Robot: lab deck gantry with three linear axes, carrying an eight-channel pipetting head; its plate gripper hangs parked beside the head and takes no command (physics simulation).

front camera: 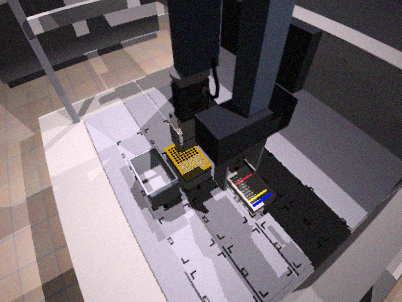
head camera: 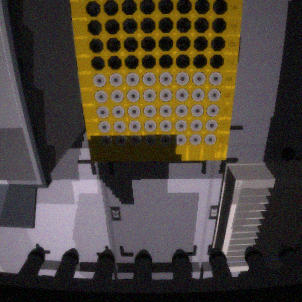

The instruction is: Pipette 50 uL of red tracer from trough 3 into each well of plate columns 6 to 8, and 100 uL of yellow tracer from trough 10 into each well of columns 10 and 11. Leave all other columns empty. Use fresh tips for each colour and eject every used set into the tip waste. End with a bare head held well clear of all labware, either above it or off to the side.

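The yellow tip rack (front camera: 187, 161) (head camera: 84, 85) has empty holes towards the back and several rows of pale tips towards the front. The pipetting head (front camera: 186, 102) is close over the rack's back part. Its nozzles (head camera: 143, 262) line the bottom of the head view; whether they carry tips I cannot tell. The trough block (front camera: 250, 193) (head camera: 251, 176) stands right of the rack, with red (front camera: 243, 179) and yellow (front camera: 258, 195) strips in the front view. The tip waste bin (front camera: 172, 176) (head camera: 22, 107) is left of the rack. The well plate does not show. My plate gripper (front camera: 241, 176) hangs open and empty beside the head.
A blue strip (front camera: 262, 200) lies beside the yellow one in the trough block. A dark gantry column (front camera: 260, 55) and the gripper's dark housing (front camera: 232, 127) block part of the front view. The deck (front camera: 220, 225) carries corner marks. A pale rail (front camera: 350, 30) runs behind.
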